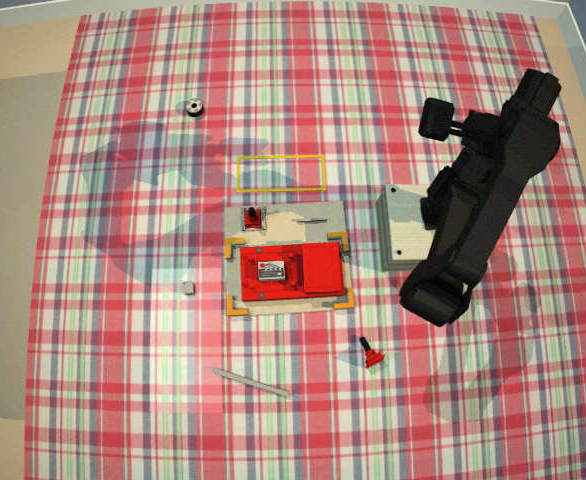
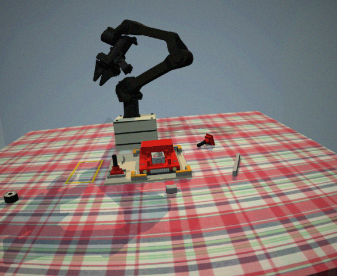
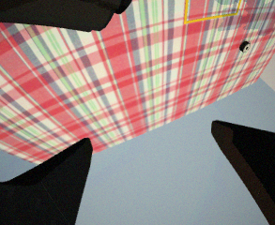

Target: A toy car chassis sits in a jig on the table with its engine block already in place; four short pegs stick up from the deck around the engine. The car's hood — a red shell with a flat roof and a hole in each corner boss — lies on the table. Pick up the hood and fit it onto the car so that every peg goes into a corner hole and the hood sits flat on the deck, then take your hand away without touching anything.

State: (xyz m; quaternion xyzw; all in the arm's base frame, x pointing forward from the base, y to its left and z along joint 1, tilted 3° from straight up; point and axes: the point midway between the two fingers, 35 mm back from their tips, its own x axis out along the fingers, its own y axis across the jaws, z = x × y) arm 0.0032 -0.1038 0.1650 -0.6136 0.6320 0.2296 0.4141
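My gripper tip is 240 mm short of the red hood, 200 mm above it and 190 mm to the right of it. Also, from my gripper tip: jig 300 mm ahead, 230 mm below, 160 mm to the left; grey engine block 330 mm ahead, 220 mm below, 180 mm to the left; black wheel 470 mm ahead, 230 mm to the right, 230 mm below.
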